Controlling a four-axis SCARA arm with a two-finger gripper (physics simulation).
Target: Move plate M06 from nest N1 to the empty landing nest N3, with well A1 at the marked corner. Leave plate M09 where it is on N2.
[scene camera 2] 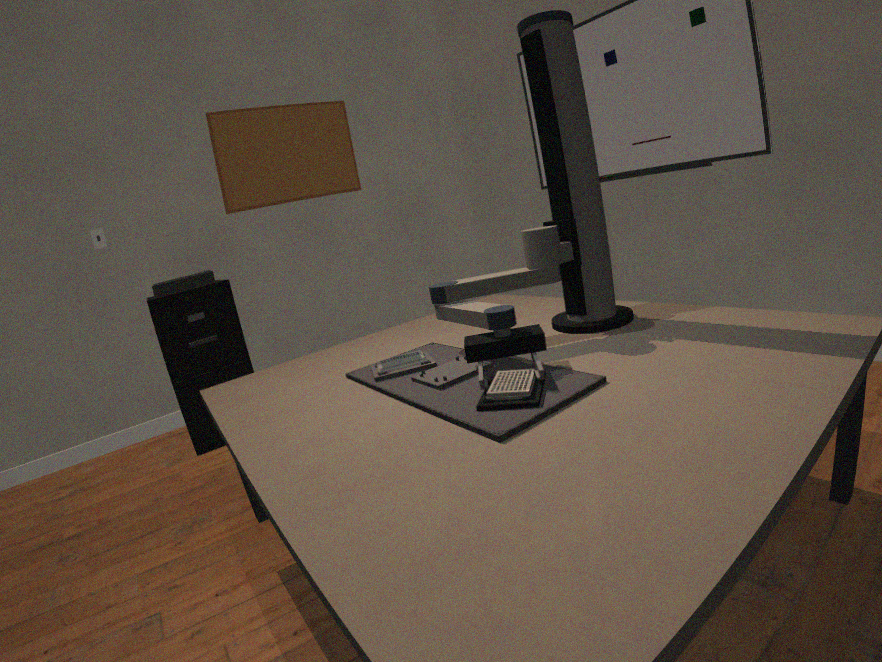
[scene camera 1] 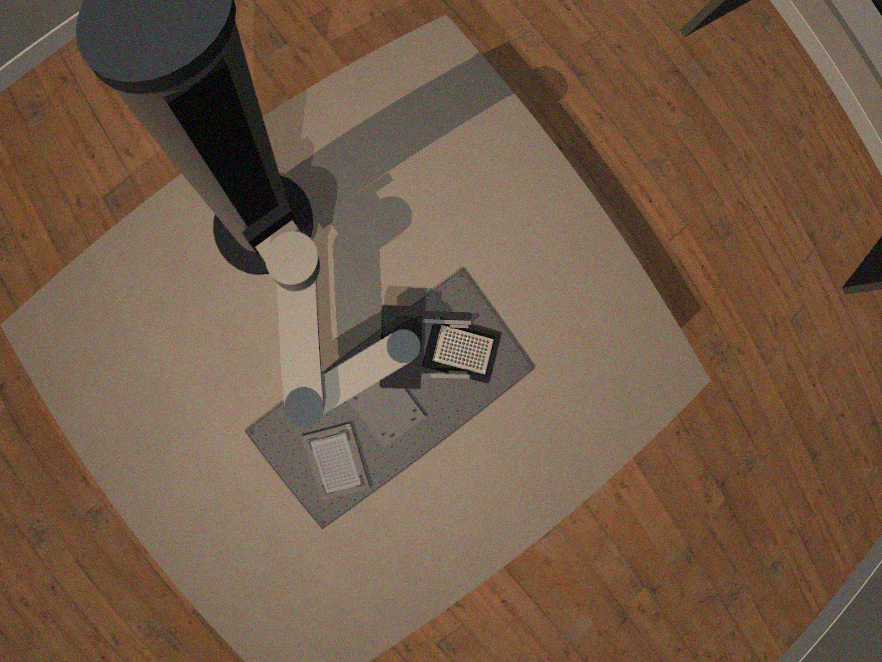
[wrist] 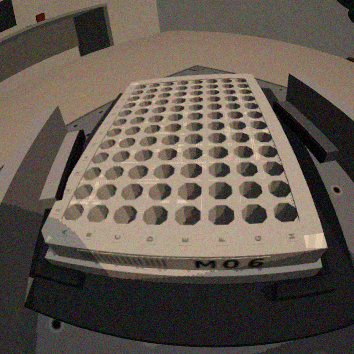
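Note:
Plate M06 (scene camera 1: 464,349) (scene camera 2: 511,382) (wrist: 185,200), cream with many round wells, sits level on the black nest (scene camera 1: 494,336) (scene camera 2: 509,406) (wrist: 175,312). Its label faces the wrist camera, with row letters A at left to H at right. My gripper (scene camera 1: 448,349) (scene camera 2: 510,373) (wrist: 179,99) is open, its fingers low along the plate's two long sides; a gap shows at the right finger in the wrist view. A grey nest (scene camera 1: 388,413) (scene camera 2: 445,373) with small pins is empty. Another pale plate (scene camera 1: 336,463) (scene camera 2: 403,363) lies on the far nest. Nest labels cannot be read.
The nests stand on a dark grey base board (scene camera 1: 320,514) (scene camera 2: 498,428) on the beige table (scene camera 1: 569,427) (scene camera 2: 569,498). The arm's column (scene camera 1: 206,142) (scene camera 2: 577,178) rises behind the board. The forearm (scene camera 1: 363,374) (scene camera 2: 466,313) reaches over the board's back edge.

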